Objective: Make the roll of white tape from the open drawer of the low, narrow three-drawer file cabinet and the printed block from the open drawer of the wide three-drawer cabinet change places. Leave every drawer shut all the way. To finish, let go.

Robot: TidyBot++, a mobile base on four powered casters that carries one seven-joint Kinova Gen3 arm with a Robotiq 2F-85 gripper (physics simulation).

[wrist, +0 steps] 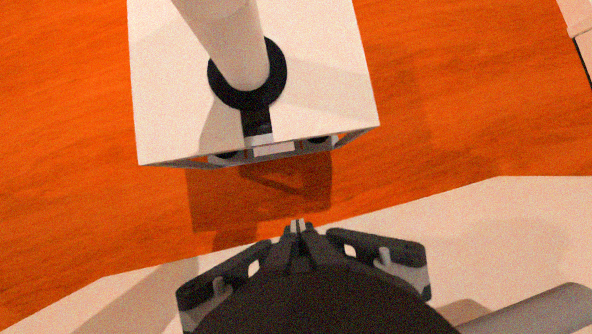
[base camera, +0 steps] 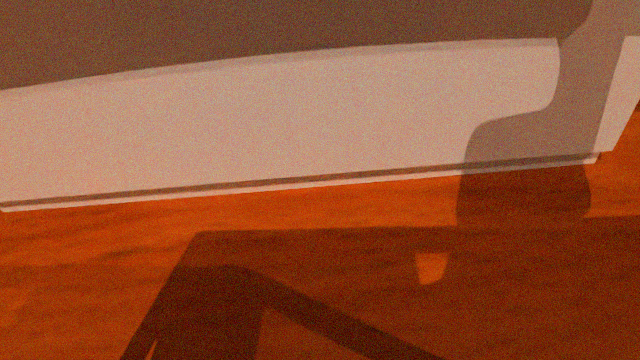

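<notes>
My gripper (wrist: 298, 228) is shut and empty, its fingertips together. In the wrist view they overlap the edge of a large pale cabinet surface (wrist: 530, 225), which spans the bottom of that view. A grey bar like a handle (wrist: 535, 310) shows at the lower right. In the base camera view, a broad pale cabinet panel (base camera: 280, 120) stands close in front, crossed by shadow at its right. I cannot tell which of the two cabinets it is. The roll of white tape and the printed block do not show, and no drawer interior is visible.
My white mobile base (wrist: 170, 105) with the arm's column (wrist: 240, 55) stands behind the gripper, a short strip of wooden floor (wrist: 400, 170) (base camera: 80, 250) from the pale surface. Part of another pale boxy thing (wrist: 580, 17) shows at the wrist view's upper right corner.
</notes>
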